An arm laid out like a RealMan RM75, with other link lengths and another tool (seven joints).
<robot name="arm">
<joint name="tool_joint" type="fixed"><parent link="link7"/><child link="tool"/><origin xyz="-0.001 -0.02 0.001" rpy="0 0.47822 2.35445"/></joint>
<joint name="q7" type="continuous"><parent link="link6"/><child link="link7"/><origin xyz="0 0 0.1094" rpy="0 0 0"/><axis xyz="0 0 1"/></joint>
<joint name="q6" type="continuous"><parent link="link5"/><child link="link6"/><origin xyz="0 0 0" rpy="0 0 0"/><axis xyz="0 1 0"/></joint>
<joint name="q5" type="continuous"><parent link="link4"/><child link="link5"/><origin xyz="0 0 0.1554" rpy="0 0 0"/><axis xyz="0 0 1"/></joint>
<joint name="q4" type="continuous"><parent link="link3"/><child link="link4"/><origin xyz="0 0 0" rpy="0 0 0"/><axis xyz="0 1 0"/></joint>
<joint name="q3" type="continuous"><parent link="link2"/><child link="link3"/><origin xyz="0 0 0.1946" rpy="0 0 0"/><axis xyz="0 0 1"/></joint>
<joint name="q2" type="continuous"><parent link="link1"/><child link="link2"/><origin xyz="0 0 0" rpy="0 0 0"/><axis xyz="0 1 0"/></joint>
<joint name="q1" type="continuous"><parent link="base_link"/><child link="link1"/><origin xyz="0 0 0.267" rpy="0 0 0"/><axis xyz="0 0 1"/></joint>
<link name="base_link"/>
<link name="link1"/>
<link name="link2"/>
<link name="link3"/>
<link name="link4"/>
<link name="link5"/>
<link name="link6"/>
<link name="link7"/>
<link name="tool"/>
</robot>
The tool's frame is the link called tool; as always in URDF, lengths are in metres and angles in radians. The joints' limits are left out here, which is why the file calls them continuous.
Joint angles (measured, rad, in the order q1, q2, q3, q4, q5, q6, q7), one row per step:
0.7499, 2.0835, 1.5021, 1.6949, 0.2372, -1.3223, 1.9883
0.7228, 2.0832, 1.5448, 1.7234, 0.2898, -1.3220, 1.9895
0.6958, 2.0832, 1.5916, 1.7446, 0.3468, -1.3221, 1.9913
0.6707, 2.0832, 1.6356, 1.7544, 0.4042, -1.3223, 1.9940
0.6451, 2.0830, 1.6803, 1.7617, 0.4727, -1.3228, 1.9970
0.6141, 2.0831, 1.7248, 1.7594, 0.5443, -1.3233, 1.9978
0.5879, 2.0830, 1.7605, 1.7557, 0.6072, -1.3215, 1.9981
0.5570, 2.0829, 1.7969, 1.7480, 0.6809, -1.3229, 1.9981
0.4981, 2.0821, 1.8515, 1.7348, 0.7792, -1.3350, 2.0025
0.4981, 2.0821, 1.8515, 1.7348, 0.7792, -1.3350, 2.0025
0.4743, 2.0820, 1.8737, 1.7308, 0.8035, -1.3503, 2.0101
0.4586, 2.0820, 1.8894, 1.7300, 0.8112, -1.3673, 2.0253
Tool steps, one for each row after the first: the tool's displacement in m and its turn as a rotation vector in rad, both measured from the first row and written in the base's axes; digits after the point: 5 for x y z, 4 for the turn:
0.00302, -0.00125, 0.00674, -0.0029, 0.0696, -0.0224
0.00736, -0.00208, 0.01347, -0.0064, 0.1416, -0.0508
0.01294, -0.00255, 0.01876, -0.0133, 0.2091, -0.0841
0.01838, -0.00356, 0.02355, -0.0263, 0.2838, -0.1173
0.02661, -0.00461, 0.02739, -0.0418, 0.3583, -0.1596
0.03317, -0.00575, 0.03049, -0.0547, 0.4233, -0.1919
0.04100, -0.00774, 0.03294, -0.0742, 0.4955, -0.2305
0.05788, -0.01221, 0.03723, -0.0923, 0.5960, -0.3075
0.05788, -0.01221, 0.03723, -0.0923, 0.5960, -0.3075
0.06626, -0.01459, 0.03909, -0.0938, 0.6251, -0.3486
0.07278, -0.01658, 0.04050, -0.0912, 0.6420, -0.3871

